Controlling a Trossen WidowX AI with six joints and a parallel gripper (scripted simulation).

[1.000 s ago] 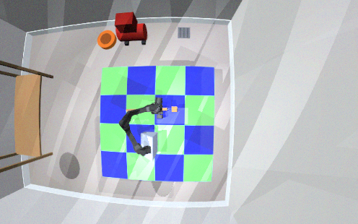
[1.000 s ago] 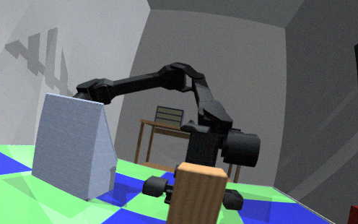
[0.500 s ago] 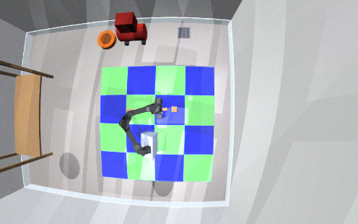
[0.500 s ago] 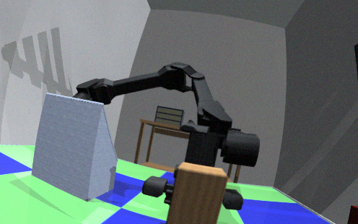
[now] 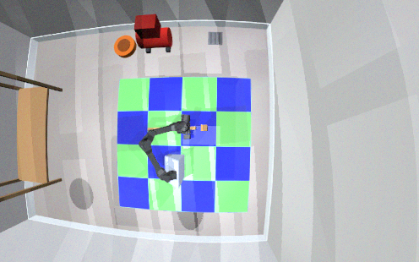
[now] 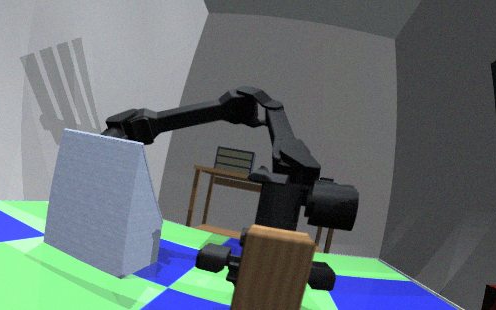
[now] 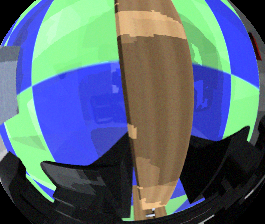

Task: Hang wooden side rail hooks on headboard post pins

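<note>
Now: the headboard post 150 mm to the right of my gripper tip, 60 mm above it and 10 mm behind it.
</note>
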